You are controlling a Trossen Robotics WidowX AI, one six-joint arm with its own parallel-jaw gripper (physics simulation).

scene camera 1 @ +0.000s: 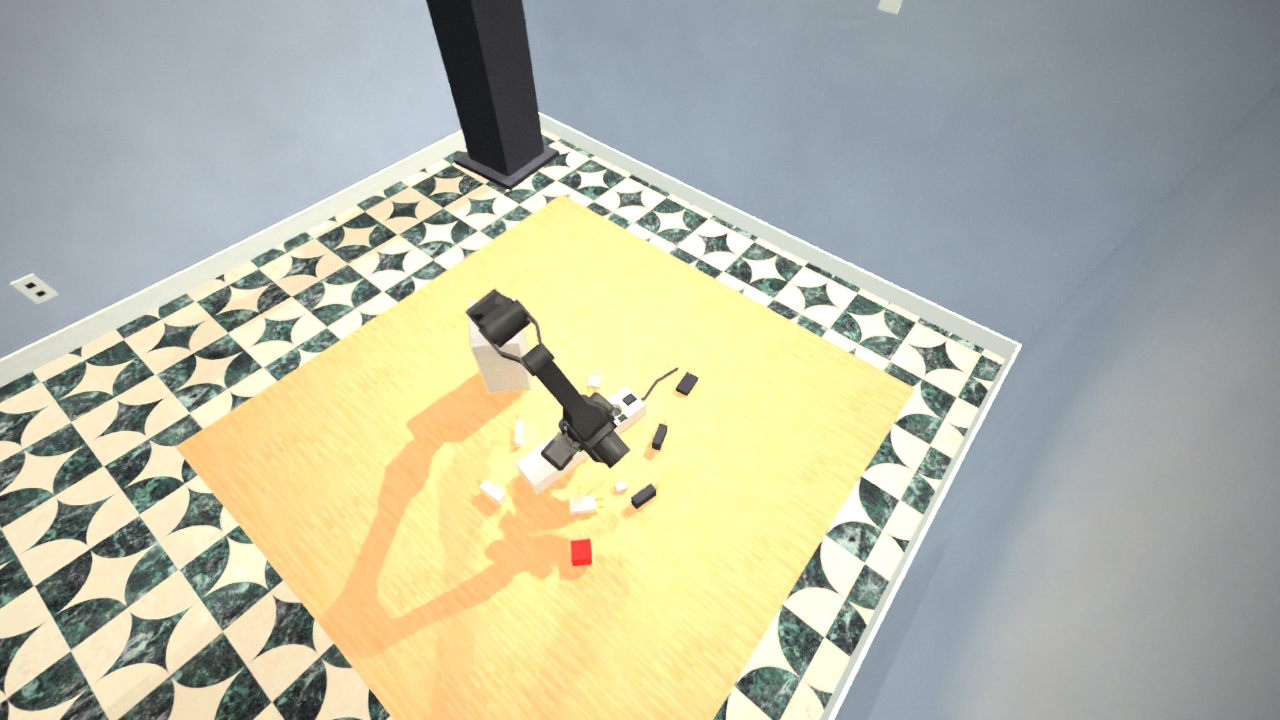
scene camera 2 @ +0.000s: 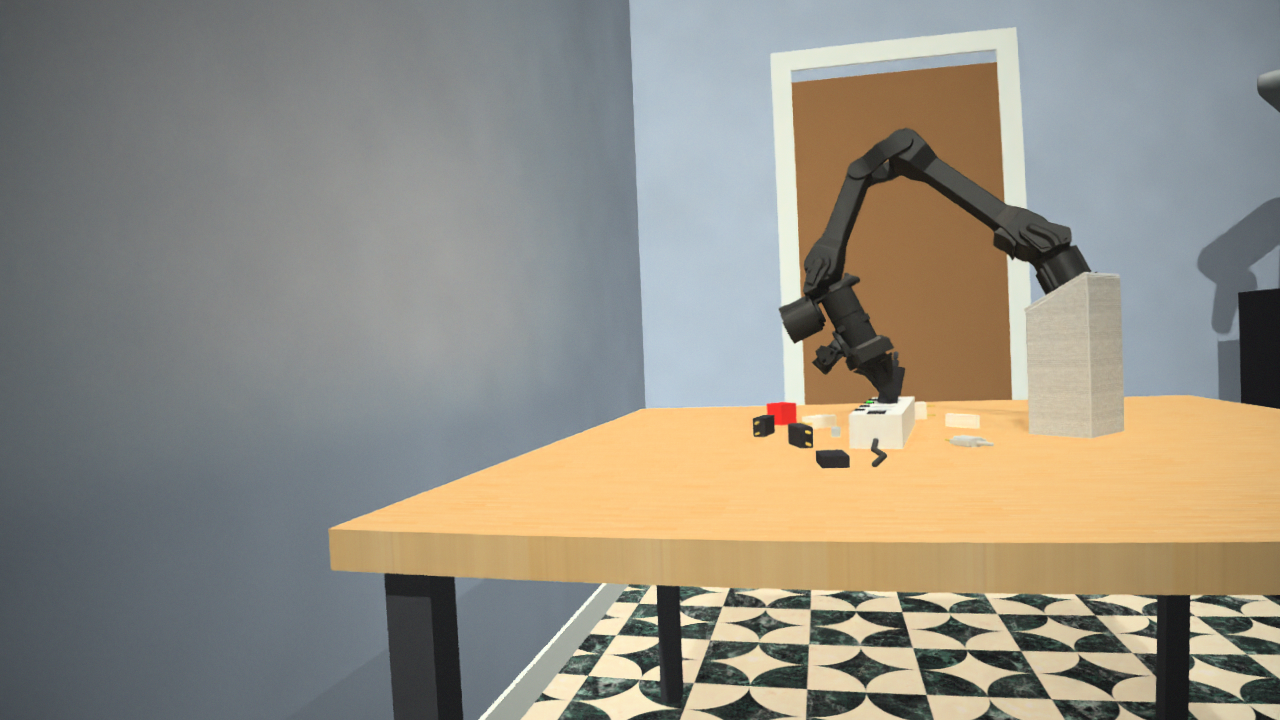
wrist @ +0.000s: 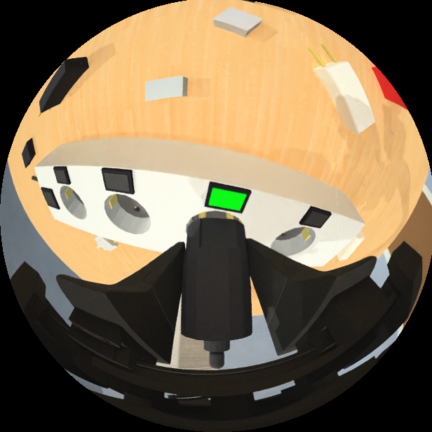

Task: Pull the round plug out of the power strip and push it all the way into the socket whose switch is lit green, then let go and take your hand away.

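Frame: origin at the arm's base, x right, y ahead, z up, level; centimetres.
Seen in the pictures: gripper, fingertip midpoint: (scene camera 1: 571, 436) (scene camera 2: 890, 399); arm's base at its link origin: (scene camera 2: 1073, 288).
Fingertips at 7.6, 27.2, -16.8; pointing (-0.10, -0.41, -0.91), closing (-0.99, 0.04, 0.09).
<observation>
Pixels of each thing's middle, then the offset from my fingertips to it, as dx, dy, dz. "spot": a spot on its surface instead.
- red cube at the middle of its body: (scene camera 2: 781, 413) (scene camera 1: 581, 552) +19.0, +17.7, -3.7
- cord at a spot on its surface: (scene camera 1: 658, 381) spot: -27.9, +6.3, -5.1
The white power strip (scene camera 1: 542, 469) (scene camera 2: 878, 430) (wrist: 172, 189) lies on the table. In the wrist view its green-lit switch (wrist: 228, 198) is beside the socket at which the black round plug (wrist: 216, 280) stands. The plug's front end is at the mouth of that socket, with brass contacts showing around its rim; how deep it sits is partly hidden. My gripper (scene camera 2: 888, 399) (wrist: 214, 246) is shut on the plug's body, one finger on each side. Other sockets (wrist: 127, 213) (wrist: 294, 241) beside it are empty, their switches dark.
A red cube (scene camera 1: 580, 552) (scene camera 2: 781, 412), white plugs (scene camera 1: 582, 505) (wrist: 346, 95), black blocks (scene camera 1: 643, 496) (scene camera 2: 832, 458) and small pale blocks (wrist: 166, 88) lie around the strip. A cord (scene camera 1: 660, 383) leaves its far end. The arm's pedestal (scene camera 2: 1074, 358) stands behind.
</observation>
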